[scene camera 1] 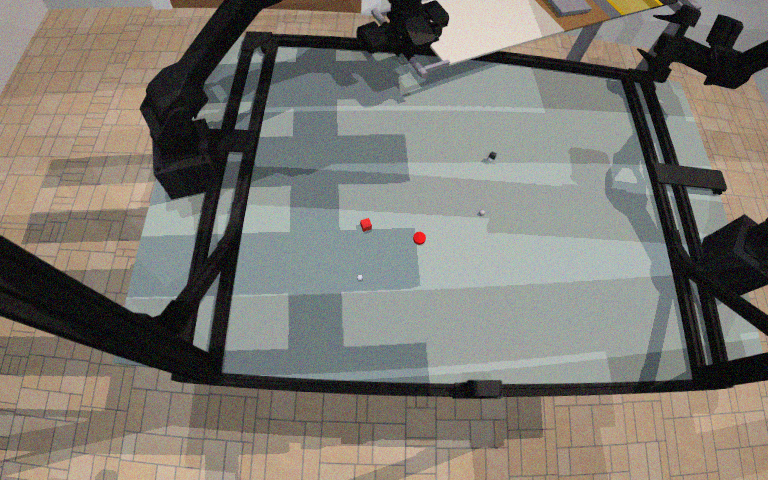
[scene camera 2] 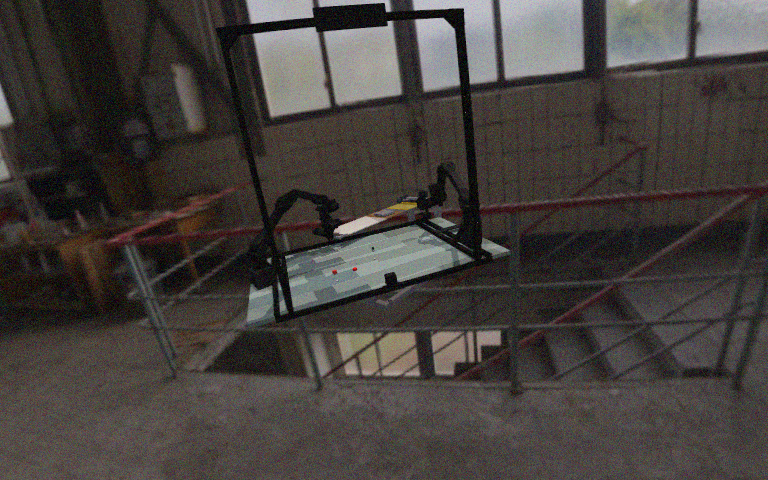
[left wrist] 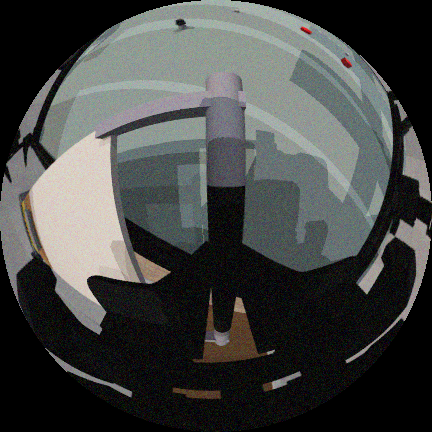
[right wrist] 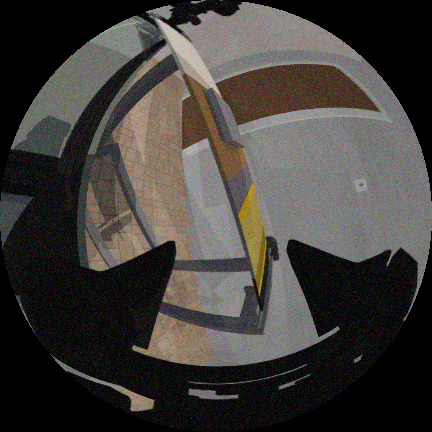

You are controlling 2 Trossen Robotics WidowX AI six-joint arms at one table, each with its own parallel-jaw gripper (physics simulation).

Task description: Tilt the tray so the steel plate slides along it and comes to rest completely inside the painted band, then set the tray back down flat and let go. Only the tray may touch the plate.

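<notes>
The long tray [scene camera 1: 487,24] [scene camera 2: 360,225] [left wrist: 76,209] [right wrist: 187,52] has a cream end, a brown middle and a yellow painted band [right wrist: 252,225] [scene camera 2: 403,206] [scene camera 1: 616,4] at its far end. It looks tilted, cream end lower. The grey steel plate [scene camera 1: 569,6] [right wrist: 224,116] lies on the brown part, apart from the yellow band. My left gripper [scene camera 1: 411,29] [scene camera 2: 327,228] [left wrist: 220,245] is shut on the tray's grey handle bar [left wrist: 223,132] [scene camera 1: 430,67] at the cream end. My right gripper [scene camera 2: 426,200] [right wrist: 233,246] is open and empty, close to the yellow end.
A black frame [scene camera 1: 246,157] [scene camera 2: 463,95] surrounds the glassy table. On the table lie a red cube [scene camera 1: 365,224], a red disc [scene camera 1: 419,237], a small black block [scene camera 1: 492,155] and two small white balls [scene camera 1: 359,277]. A grey stand [right wrist: 209,266] shows under the tray.
</notes>
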